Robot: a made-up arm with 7 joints. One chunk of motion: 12 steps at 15 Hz.
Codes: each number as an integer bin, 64 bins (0 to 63) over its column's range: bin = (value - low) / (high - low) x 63, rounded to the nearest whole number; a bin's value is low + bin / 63 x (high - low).
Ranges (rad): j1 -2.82..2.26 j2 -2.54..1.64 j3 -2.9..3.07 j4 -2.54..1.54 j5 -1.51..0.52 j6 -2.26..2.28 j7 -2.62..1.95
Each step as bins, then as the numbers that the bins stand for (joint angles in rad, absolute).
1 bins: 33 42 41 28 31 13 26
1 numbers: -0.1590 0.2467 0.9852 -0.7267 -0.5111 -1.3232 -0.7340
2 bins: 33 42 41 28 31 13 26
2 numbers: -0.1590 0.2467 0.9852 -0.7267 -0.5111 -1.3232 -0.7340
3 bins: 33 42 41 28 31 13 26
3 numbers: -0.1590 0.2467 0.9852 -0.7267 -0.5111 -1.3232 -0.7340
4 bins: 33 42 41 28 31 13 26
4 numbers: -0.1590 0.2467 0.9852 -0.7267 -0.5111 -1.3232 -0.7340
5 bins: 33 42 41 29 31 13 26
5 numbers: -0.1590 0.2467 0.9852 -0.6619 -0.5111 -1.3232 -0.7340
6 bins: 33 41 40 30 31 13 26
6 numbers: -0.1590 0.1803 0.8905 -0.5971 -0.5111 -1.3232 -0.7340
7 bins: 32 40 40 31 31 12 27
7 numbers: -0.2397 0.1140 0.8905 -0.5324 -0.5111 -1.3952 -0.6614
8 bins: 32 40 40 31 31 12 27
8 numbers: -0.2397 0.1140 0.8905 -0.5324 -0.5111 -1.3952 -0.6614
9 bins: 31 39 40 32 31 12 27
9 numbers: -0.3203 0.0476 0.8905 -0.4676 -0.5111 -1.3952 -0.6614
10 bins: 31 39 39 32 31 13 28
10 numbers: -0.3203 0.0476 0.7957 -0.4676 -0.5111 -1.3232 -0.5889
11 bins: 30 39 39 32 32 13 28
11 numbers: -0.4010 0.0476 0.7957 -0.4676 -0.4789 -1.3232 -0.5889
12 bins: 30 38 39 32 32 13 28
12 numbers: -0.4010 -0.0187 0.7957 -0.4676 -0.4789 -1.3232 -0.5889
